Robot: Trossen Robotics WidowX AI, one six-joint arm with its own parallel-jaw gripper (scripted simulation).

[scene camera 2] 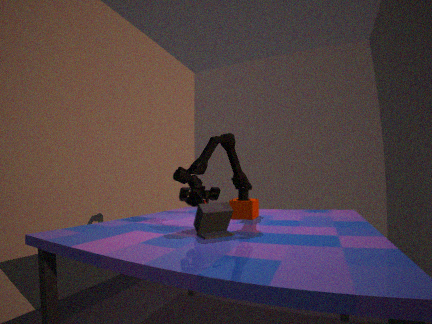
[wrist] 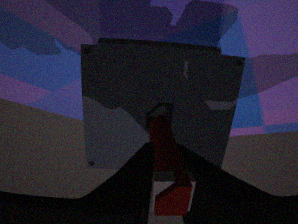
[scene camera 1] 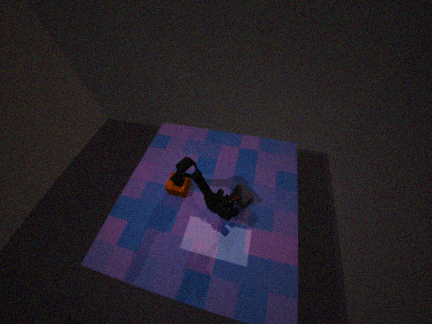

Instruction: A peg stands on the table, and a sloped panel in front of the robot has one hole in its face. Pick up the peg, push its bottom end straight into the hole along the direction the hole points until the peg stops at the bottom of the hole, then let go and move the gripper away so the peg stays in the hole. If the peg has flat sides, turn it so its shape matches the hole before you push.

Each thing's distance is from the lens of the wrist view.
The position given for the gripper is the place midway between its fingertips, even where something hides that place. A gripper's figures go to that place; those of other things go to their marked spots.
gripper (wrist: pixel 161 150): 0.10 m
grey sloped panel (wrist: pixel 119 85): 0.14 m
